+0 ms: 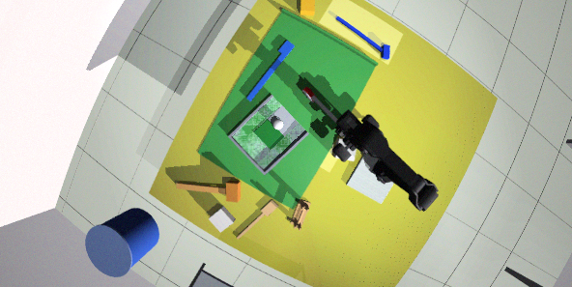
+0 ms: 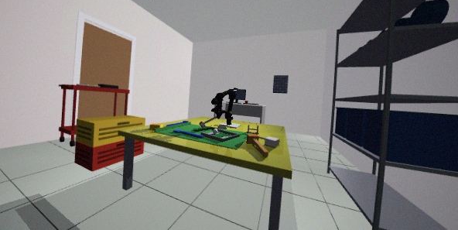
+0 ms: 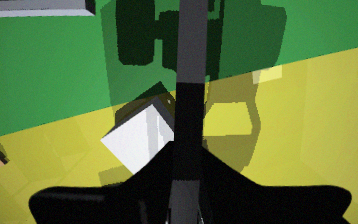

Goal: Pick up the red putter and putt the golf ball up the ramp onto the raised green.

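Right now my gripper tip is 12 cm short of the red putter, 3 cm to the left of it and 1 cm above it. Round my gripper tip: blue putter: 43 cm to the right, 13 cm ahead, 8 cm below; then green mat: 27 cm ahead, 10 cm below, 2 cm to the left; then white golf ball: 27 cm ahead, 10 cm to the left, 7 cm below.
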